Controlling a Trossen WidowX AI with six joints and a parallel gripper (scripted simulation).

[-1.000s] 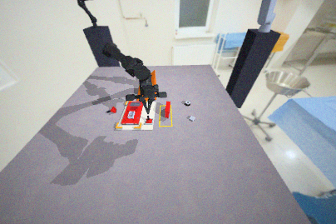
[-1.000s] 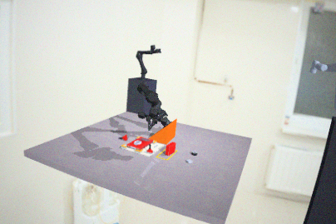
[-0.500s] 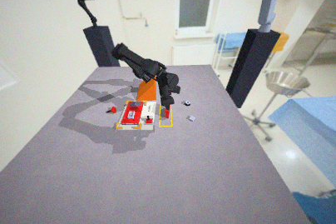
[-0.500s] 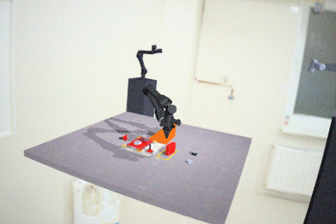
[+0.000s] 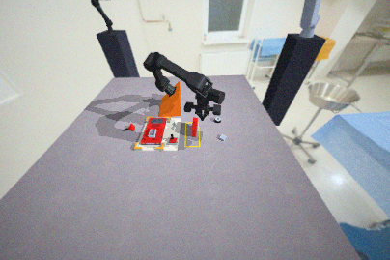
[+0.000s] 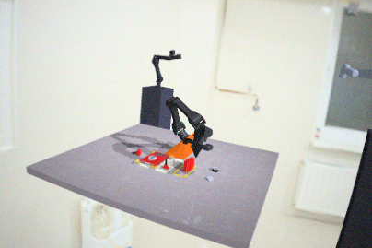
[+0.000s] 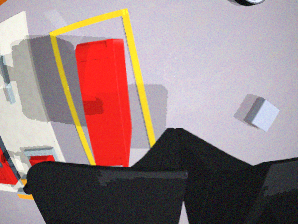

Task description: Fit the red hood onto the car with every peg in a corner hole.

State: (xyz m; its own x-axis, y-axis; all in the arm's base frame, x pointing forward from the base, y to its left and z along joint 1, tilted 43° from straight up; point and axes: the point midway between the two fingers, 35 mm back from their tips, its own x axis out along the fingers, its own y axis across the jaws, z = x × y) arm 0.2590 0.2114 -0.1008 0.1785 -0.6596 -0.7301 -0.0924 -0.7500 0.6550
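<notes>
My gripper tip is 60 mm above the red hood, 40 mm to the left of it and 10 mm past it. From my gripper tip the other things lie so: black-and-white wheel 110 mm behind, 100 mm to the left, 90 mm below; then jig 260 mm to the right, 90 mm below, 30 mm ahead.
</notes>
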